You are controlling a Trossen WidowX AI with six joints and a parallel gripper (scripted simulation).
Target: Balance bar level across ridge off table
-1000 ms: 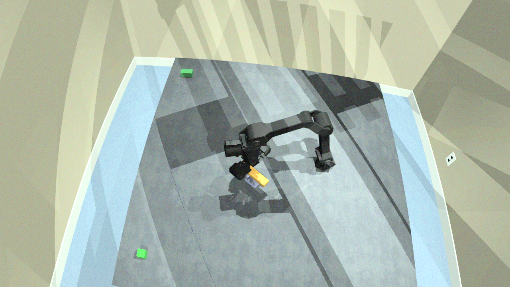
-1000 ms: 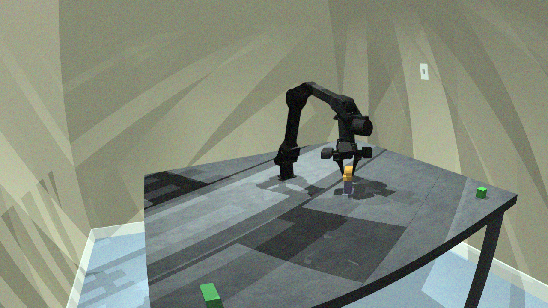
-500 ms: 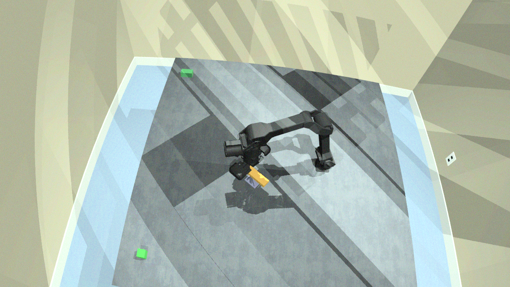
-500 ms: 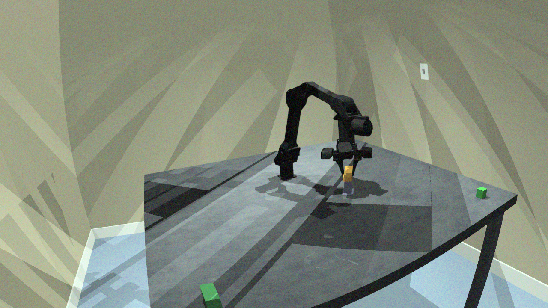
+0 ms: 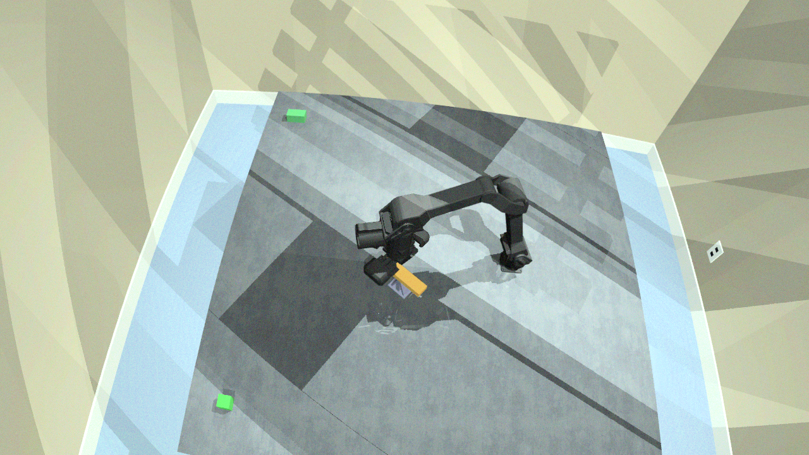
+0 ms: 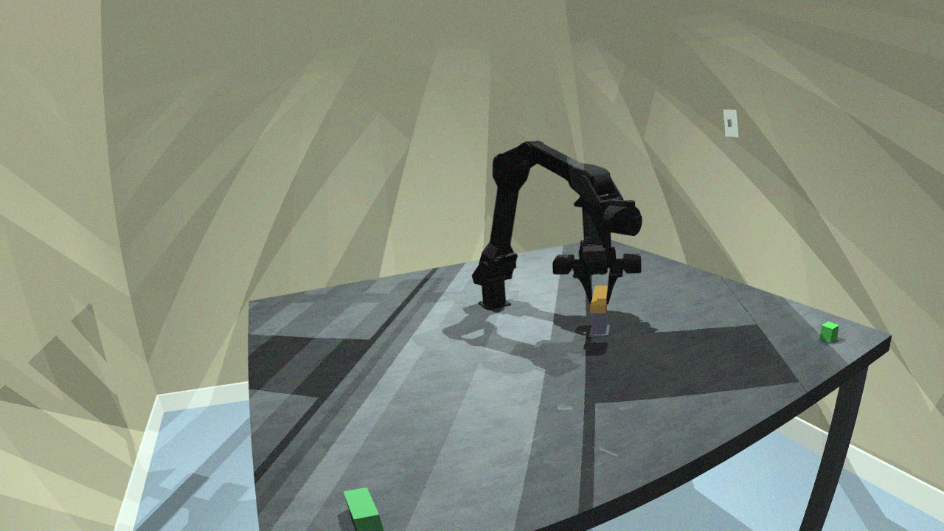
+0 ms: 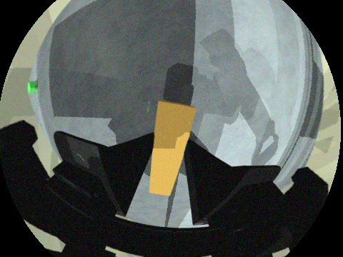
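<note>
Now: gripper tip 2 cm past the bar and 2 cm to the right of it.
</note>
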